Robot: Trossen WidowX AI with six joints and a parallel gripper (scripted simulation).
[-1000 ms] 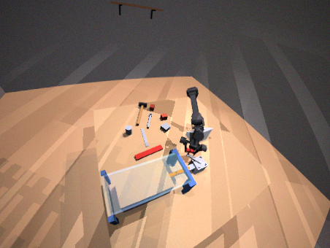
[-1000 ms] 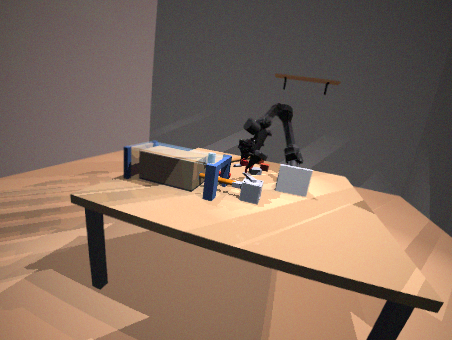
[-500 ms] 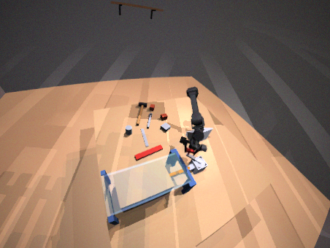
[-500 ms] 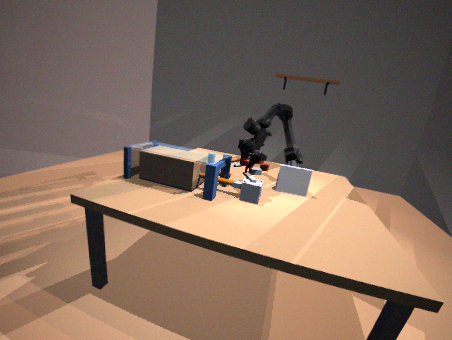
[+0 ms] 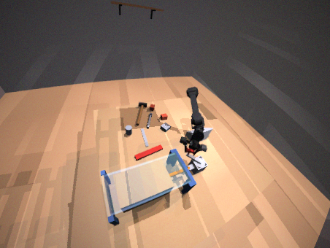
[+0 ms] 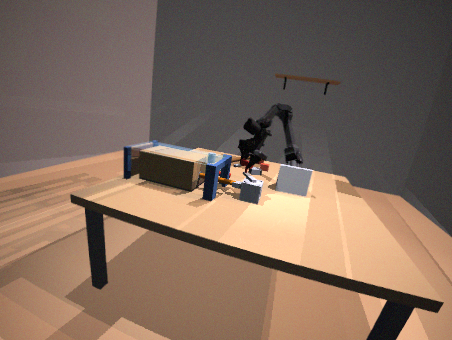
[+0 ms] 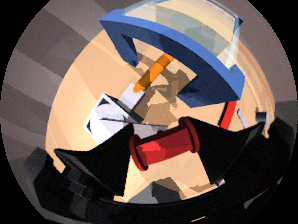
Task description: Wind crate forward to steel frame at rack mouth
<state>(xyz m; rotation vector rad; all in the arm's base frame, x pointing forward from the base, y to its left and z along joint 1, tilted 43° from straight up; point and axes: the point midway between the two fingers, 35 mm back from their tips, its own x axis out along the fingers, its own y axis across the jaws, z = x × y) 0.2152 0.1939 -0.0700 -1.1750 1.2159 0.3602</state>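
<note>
Now: the red grip 1 cm behind my gripper tip and 2 cm to the right of it. Round my gripper tip: blue frame: 9 cm ahead, 8 cm to the left, 3 cm below; then grey winch: 9 cm behind, 5 cm to the left, 10 cm below; then winch handle: 4 cm behind, 1 cm to the left, 3 cm below.
</note>
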